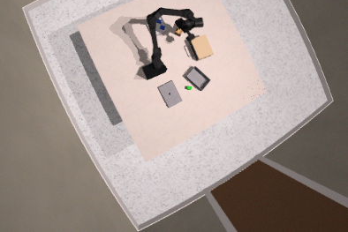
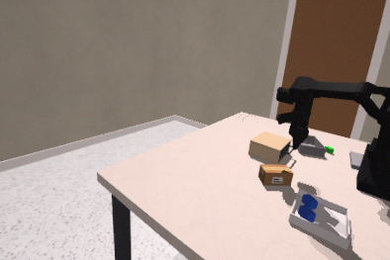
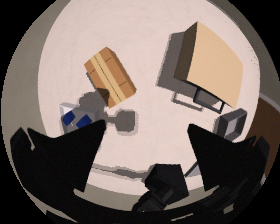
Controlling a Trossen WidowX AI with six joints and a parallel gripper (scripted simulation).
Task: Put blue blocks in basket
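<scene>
The grey lid is 35 cm to the right of my hand, 33 cm behind it and 15 cm below it. The rest, counted from my hand: tan drawer unit: 16 cm to the right, 14 cm below, 11 cm ahead; cardboard box: 13 cm below, 7 cm to the left, 4 cm ahead; red block: 16 cm below, 6 cm to the left, 2 cm ahead.
</scene>
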